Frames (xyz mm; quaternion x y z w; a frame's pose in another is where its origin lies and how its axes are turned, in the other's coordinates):
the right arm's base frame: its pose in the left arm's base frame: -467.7 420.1 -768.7 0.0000 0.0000 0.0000 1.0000
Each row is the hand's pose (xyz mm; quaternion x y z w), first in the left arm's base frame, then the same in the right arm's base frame.
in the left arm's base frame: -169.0 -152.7 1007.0 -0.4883 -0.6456 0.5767 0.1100
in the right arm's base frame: 298.7 -572.8 1775.7 -0.4883 -0.6456 0.5767 0.1100
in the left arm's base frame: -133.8 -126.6 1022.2 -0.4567 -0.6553 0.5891 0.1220
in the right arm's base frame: 333.9 -546.7 1790.9 -0.4567 -0.6553 0.5891 0.1220
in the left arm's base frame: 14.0 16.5 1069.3 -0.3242 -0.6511 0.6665 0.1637
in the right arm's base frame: 481.7 -403.6 1838.0 -0.3242 -0.6511 0.6665 0.1637
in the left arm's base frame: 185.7 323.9 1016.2 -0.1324 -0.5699 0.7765 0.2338
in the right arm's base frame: 653.4 -96.2 1784.9 -0.1324 -0.5699 0.7765 0.2338
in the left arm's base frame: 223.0 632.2 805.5 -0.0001 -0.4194 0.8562 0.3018
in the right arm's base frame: 690.7 212.1 1574.2 -0.0001 -0.4194 0.8562 0.3018
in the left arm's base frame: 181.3 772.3 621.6 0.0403 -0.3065 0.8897 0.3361
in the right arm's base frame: 649.0 352.2 1390.3 0.0403 -0.3065 0.8897 0.3361
